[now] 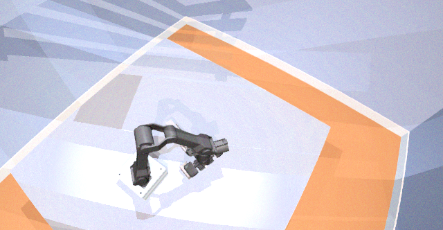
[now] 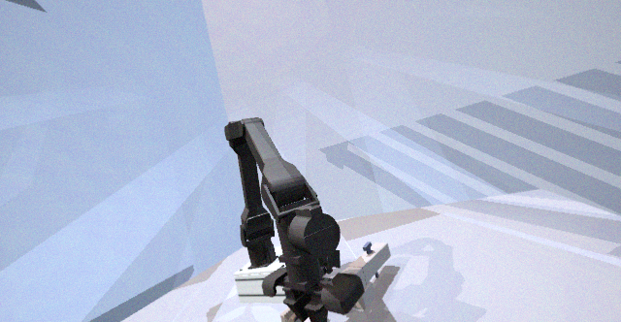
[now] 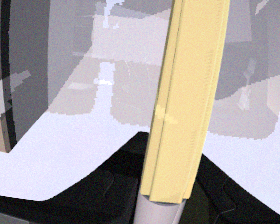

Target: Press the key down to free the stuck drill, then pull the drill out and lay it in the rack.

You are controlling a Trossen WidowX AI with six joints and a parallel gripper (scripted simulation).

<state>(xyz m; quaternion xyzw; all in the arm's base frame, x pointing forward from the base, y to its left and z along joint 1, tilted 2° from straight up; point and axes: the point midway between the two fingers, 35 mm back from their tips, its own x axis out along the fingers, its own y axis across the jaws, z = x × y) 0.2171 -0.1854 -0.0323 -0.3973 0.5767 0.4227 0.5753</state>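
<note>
Right now the pale drill cylinder is 4 cm to the left of my gripper tip, 3 cm above it and 1 cm ahead of it. Round my gripper tip: rack: 6 cm to the left, 6 cm behind; blue key: 21 cm to the left, 7 cm ahead, 3 cm above; block: 19 cm to the left, 6 cm ahead, 2 cm above.
</note>
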